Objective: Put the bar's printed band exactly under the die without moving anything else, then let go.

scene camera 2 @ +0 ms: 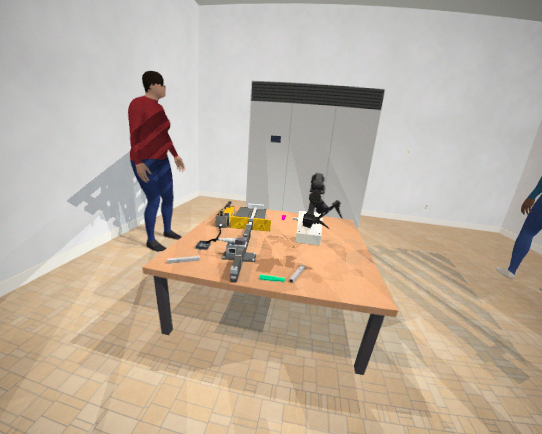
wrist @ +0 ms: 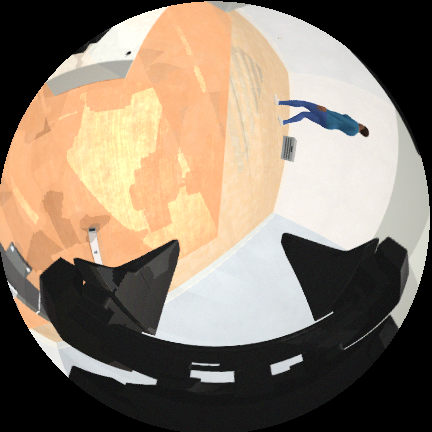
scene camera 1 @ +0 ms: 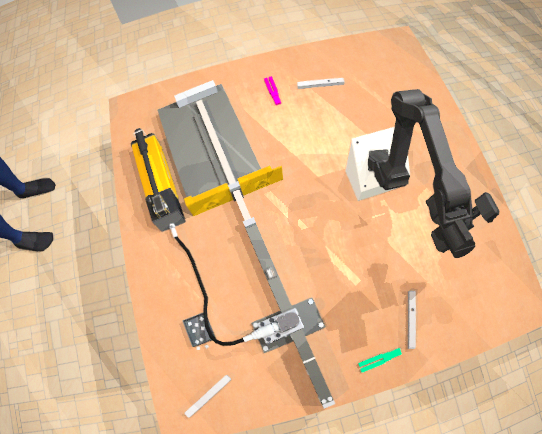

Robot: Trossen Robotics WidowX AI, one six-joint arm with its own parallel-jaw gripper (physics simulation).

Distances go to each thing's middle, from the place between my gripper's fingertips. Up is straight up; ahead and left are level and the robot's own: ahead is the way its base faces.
Labels:
I see the yellow and black pump (scene camera 1: 162, 201) 880 mm ahead of my hand, 420 mm to the right of it and 200 mm below it.

